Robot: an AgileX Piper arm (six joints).
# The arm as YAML. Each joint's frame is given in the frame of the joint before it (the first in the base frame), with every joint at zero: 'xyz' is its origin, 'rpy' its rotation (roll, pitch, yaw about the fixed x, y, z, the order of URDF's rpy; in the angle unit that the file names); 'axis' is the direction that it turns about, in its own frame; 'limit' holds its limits. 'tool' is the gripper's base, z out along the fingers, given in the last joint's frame.
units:
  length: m
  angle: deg
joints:
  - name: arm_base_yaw
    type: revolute
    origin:
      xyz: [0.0, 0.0, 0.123]
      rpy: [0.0, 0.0, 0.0]
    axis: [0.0, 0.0, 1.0]
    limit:
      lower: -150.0
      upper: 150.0
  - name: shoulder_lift
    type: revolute
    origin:
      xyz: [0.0, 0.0, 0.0]
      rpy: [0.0, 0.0, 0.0]
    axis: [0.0, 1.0, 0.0]
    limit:
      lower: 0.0
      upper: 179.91
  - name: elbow
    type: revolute
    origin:
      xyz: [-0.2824, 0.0, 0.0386]
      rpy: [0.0, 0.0, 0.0]
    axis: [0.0, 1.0, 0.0]
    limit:
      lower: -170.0
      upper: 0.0
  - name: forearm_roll
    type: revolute
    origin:
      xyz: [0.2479, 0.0, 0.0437]
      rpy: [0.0, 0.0, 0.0]
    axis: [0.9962, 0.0, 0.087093]
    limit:
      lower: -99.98
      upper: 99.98
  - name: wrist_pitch
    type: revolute
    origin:
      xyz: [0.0, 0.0, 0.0]
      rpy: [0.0, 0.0, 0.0]
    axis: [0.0, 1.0, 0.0]
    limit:
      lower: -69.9
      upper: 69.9
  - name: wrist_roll
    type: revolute
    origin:
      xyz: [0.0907, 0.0, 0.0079]
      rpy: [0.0, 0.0, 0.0]
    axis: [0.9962, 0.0, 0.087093]
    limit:
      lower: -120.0
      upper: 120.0
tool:
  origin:
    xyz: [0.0, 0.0, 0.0]
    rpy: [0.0, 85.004, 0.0]
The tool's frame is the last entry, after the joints.
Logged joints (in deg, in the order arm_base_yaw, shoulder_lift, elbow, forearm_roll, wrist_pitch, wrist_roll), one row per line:
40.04, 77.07, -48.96, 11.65, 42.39, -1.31
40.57, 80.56, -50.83, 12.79, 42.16, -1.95
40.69, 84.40, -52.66, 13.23, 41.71, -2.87
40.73, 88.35, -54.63, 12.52, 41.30, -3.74
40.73, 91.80, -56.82, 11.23, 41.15, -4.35
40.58, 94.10, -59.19, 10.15, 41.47, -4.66
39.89, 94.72, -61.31, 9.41, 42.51, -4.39
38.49, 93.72, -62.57, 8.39, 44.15, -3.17
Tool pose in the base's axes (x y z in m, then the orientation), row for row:
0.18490, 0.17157, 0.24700, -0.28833, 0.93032, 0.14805, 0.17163
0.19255, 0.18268, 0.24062, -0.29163, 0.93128, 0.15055, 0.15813
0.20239, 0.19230, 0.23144, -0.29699, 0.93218, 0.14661, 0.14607
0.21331, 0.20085, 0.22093, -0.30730, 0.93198, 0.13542, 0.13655
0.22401, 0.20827, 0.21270, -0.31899, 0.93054, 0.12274, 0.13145
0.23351, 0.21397, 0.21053, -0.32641, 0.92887, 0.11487, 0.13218
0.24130, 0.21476, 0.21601, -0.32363, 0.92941, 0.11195, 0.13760
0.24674, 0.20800, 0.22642, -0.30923, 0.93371, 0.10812, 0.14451
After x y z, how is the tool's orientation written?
As a quaternion, x y z w.
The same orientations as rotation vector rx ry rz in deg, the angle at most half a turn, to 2 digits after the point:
-46.90, 151.31, 24.08
-47.79, 152.60, 24.67
-48.99, 153.78, 24.19
-50.97, 154.58, 22.46
-53.06, 154.78, 20.42
-54.27, 154.44, 19.10
-53.64, 154.06, 18.56
-51.06, 154.17, 17.85

